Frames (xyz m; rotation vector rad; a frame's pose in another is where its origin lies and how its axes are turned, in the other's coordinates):
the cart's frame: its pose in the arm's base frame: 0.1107 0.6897 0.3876 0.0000 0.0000 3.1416
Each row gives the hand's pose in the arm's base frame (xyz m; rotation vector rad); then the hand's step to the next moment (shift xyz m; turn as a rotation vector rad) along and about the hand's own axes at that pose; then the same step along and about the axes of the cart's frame.
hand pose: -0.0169 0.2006 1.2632 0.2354 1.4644 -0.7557
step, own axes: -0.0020 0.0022 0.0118 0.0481 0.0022 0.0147
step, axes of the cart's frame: -0.0109 0.0045 0.0028 -0.0097 0.0220 -0.0442
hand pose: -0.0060 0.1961 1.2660 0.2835 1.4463 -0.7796
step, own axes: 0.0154 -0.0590 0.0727 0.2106 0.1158 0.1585
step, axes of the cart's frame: -0.0184 0.0923 0.0120 -0.1820 0.0769 -0.2094
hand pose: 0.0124 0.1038 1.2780 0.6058 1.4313 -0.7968
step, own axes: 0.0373 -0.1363 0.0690 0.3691 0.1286 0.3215
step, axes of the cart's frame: 0.0651 0.1419 -0.0189 -0.2880 0.2146 -0.3566
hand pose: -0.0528 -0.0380 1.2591 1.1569 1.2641 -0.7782
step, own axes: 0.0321 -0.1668 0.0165 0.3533 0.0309 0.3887
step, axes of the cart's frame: 0.1445 0.0582 -0.0696 -0.2145 0.3083 -0.3685
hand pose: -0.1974 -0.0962 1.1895 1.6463 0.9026 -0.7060
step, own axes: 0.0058 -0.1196 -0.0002 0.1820 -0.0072 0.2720
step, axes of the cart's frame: 0.0979 -0.0174 -0.0668 -0.0908 0.2253 -0.2195
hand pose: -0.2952 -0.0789 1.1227 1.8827 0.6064 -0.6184
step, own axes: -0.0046 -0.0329 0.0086 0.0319 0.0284 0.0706
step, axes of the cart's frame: 0.0262 -0.0031 -0.0219 -0.0320 0.0712 -0.0267
